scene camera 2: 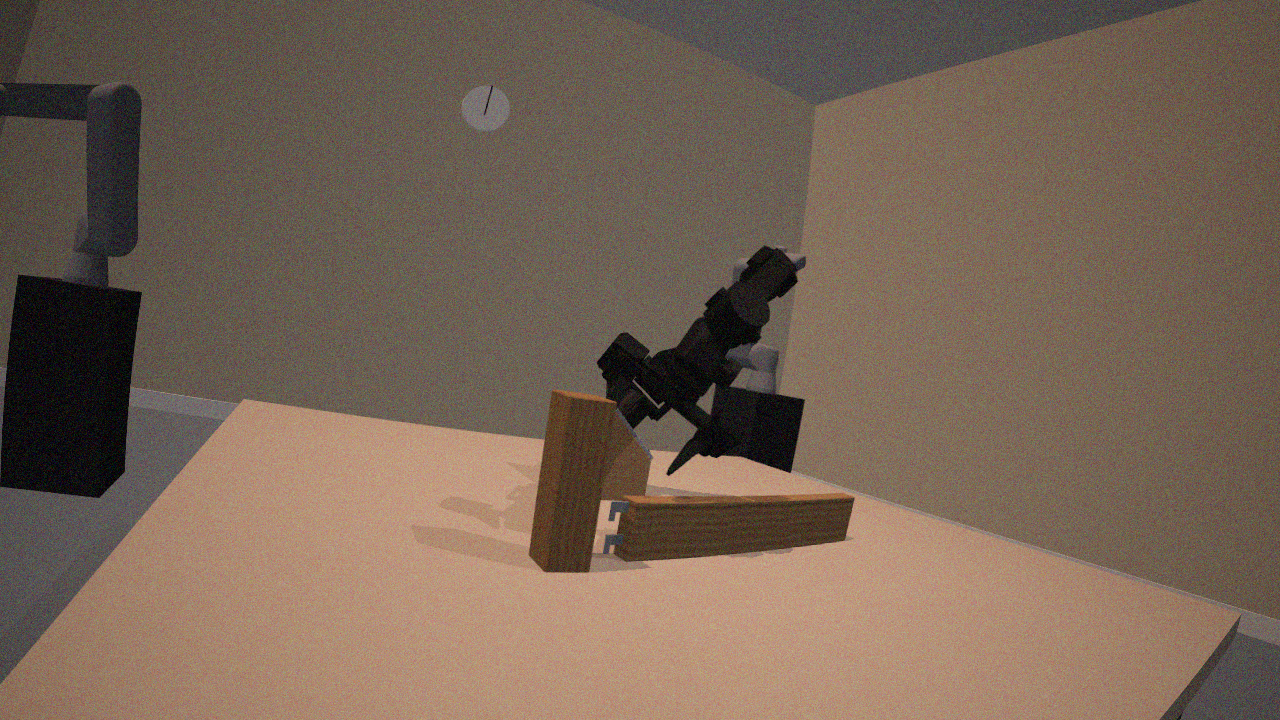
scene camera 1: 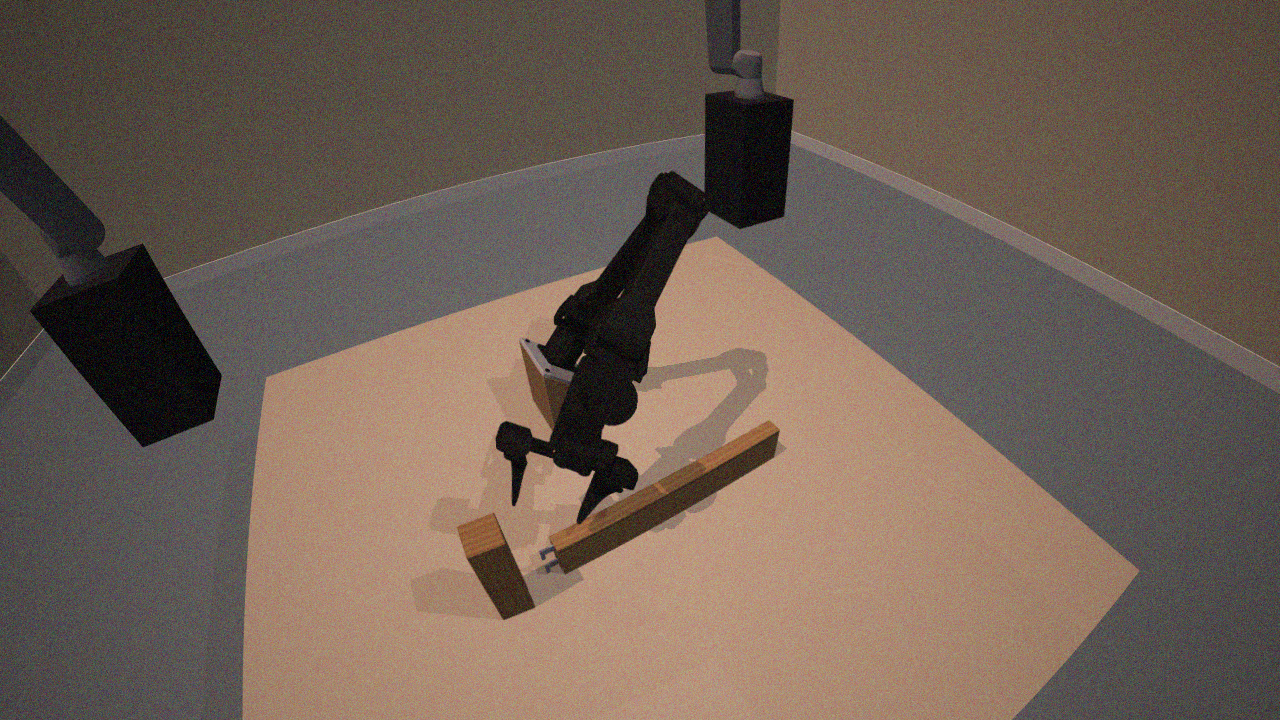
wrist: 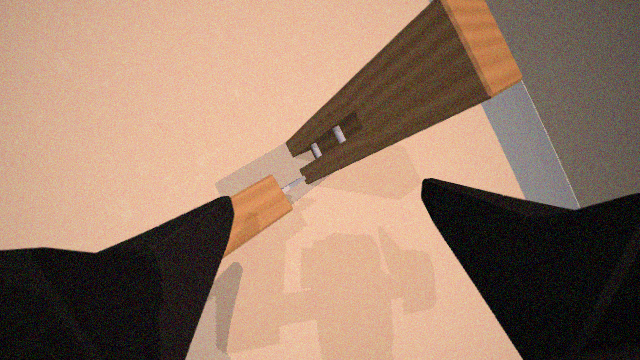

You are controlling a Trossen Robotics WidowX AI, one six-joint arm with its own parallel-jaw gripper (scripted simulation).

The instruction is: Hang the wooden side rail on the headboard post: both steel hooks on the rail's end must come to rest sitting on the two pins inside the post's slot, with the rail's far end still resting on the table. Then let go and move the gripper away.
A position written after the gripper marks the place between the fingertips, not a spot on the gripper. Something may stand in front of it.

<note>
The gripper [scene camera 2: 636,449] is open, holding nothing. Further things: a wooden side rail [scene camera 2: 671,527] and a headboard post [scene camera 2: 574,460].
The wooden side rail also shows in scene camera 1 [scene camera 1: 575,546] and in the wrist view [wrist: 257,207]. The gripper shows as well in scene camera 1 [scene camera 1: 546,514] and in the wrist view [wrist: 327,196]. The headboard post is seen too in scene camera 1 [scene camera 1: 483,542] and in the wrist view [wrist: 437,66].
</note>
